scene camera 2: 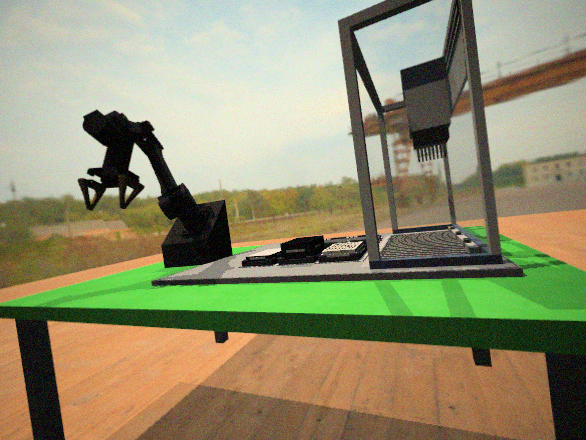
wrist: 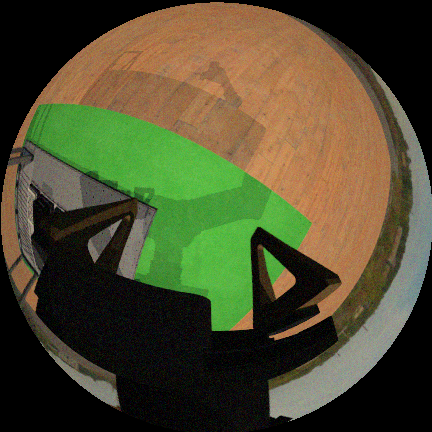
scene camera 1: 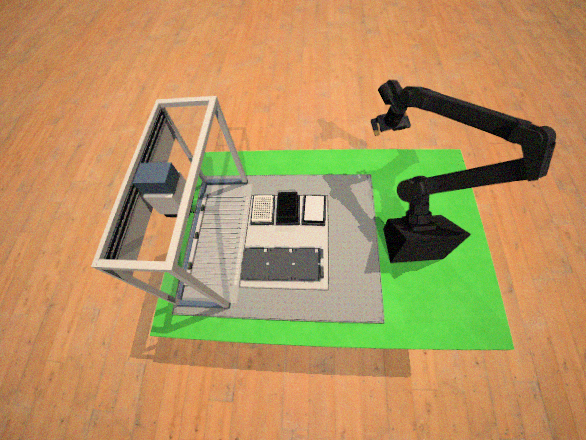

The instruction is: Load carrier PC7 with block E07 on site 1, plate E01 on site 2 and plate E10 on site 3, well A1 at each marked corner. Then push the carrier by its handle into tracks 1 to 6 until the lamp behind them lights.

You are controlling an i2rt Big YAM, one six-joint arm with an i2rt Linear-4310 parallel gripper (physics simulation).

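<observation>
A dark carrier (scene camera 1: 281,264) lies flat on the pale panel, its long side across scene camera 1. Behind it stand three labware pieces in a row: a white one with a grid of wells (scene camera 1: 262,209) (scene camera 2: 344,248), a taller black one (scene camera 1: 287,207) (scene camera 2: 302,247) and a plain white-topped one (scene camera 1: 314,208) (scene camera 2: 263,254). Their labels and well A1 marks are too small to read. The tracks (scene camera 1: 220,240) (scene camera 2: 425,244) lie left of the carrier under the frame. My gripper (scene camera 2: 106,207) (wrist: 196,219) is open and empty, high above the table's far edge, well away from the labware.
A gantry frame (scene camera 1: 209,131) (scene camera 2: 359,150) stands over the tracks and carries a head (scene camera 1: 161,187) (scene camera 2: 427,107) with a row of tips. The grey deck (scene camera 1: 350,300) (scene camera 2: 210,276) lies on the green table (scene camera 1: 450,320) (scene camera 2: 250,299). The arm's black base stands right of the deck in scene camera 1.
</observation>
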